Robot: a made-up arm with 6 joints.
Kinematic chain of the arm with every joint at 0, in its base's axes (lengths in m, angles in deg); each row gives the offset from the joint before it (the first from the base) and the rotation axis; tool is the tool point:
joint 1: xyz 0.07 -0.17 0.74 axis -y
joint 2: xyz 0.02 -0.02 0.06 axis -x
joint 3: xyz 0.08 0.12 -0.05 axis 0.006 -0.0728 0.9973
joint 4: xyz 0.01 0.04 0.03 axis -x
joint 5: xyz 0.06 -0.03 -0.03 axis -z
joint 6: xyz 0 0.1 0.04 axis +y
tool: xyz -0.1 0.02 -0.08
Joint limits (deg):
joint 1: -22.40..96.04
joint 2: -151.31..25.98
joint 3: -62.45..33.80
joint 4: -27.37..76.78
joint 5: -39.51..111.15
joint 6: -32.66..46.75
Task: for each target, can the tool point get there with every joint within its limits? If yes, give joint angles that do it. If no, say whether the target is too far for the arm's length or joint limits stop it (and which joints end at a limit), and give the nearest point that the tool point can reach.
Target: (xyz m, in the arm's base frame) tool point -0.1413 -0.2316 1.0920
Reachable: yes | joints 75.91 -124.80 -7.73 35.59 83.97 26.88
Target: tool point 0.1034 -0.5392 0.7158
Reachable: no: joint limits stop it (at a limit: joint 1, joint 2, joint 3, joint 4, joint 6) | nearest point 0.1693 -0.4671 0.8396 | short by 0.158 m
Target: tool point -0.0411 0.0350 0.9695
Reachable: yes | joints 61.80 -51.06 -30.53 -16.80 -6.58 -11.96
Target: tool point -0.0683 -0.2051 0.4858
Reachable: no: joint limits stop it (at a limit: joint 1, joint 2, joint 3, joint 6) | nearest point 0.0630 -0.1102 0.5927 | short by 0.194 m
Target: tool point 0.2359 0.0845 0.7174
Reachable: yes | joints -7.96 -18.83 6.31 23.07 38.57 -10.63
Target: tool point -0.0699 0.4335 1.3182
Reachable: no: too far | nearest point -0.0052 0.0940 1.0508 | short by 0.437 m
